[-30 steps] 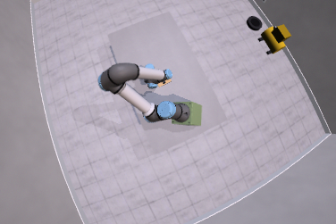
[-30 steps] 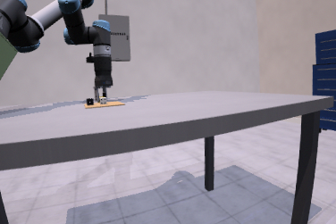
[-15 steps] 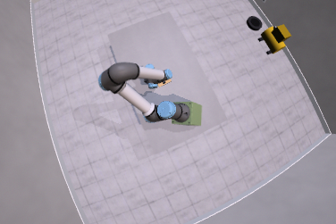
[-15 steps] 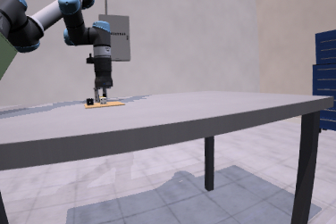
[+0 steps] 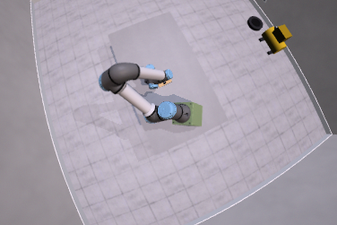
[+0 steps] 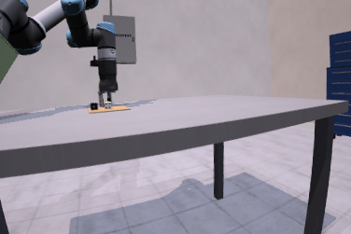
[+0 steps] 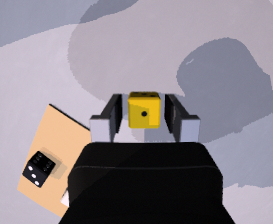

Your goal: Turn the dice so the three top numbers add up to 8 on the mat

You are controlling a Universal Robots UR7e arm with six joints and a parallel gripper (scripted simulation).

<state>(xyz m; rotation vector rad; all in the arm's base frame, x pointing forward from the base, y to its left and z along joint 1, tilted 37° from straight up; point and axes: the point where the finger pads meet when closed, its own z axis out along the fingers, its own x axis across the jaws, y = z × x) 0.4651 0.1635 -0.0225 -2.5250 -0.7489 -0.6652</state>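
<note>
My hand is 10 mm above the yellow die. The rest, counted from my hand: mat (120 mm to the right, 20 mm below); then white die (120 mm to the right).
</note>
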